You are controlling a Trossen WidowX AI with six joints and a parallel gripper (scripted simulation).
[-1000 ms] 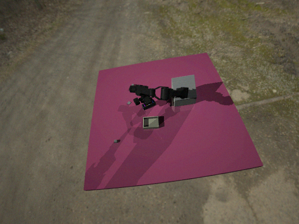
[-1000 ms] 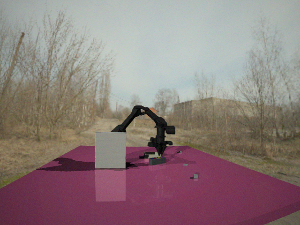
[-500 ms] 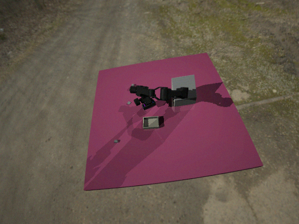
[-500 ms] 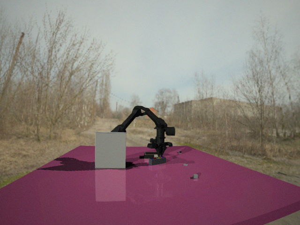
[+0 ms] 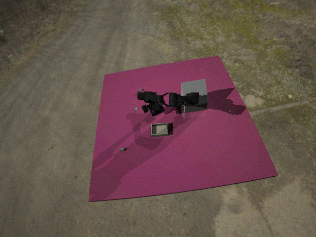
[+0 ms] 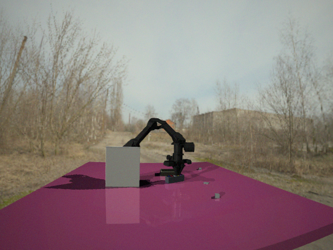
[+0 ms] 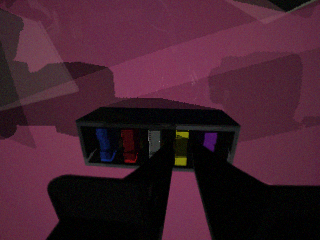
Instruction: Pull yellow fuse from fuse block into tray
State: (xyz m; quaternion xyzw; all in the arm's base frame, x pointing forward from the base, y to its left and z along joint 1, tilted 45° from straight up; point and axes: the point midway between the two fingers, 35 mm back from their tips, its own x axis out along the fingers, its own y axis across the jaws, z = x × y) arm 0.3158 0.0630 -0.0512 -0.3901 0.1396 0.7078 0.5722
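My gripper tip is 30 mm past the grey tray, 180 mm to the right of it and 30 mm above it. Also, from my gripper tip: yellow fuse 10 mm below.
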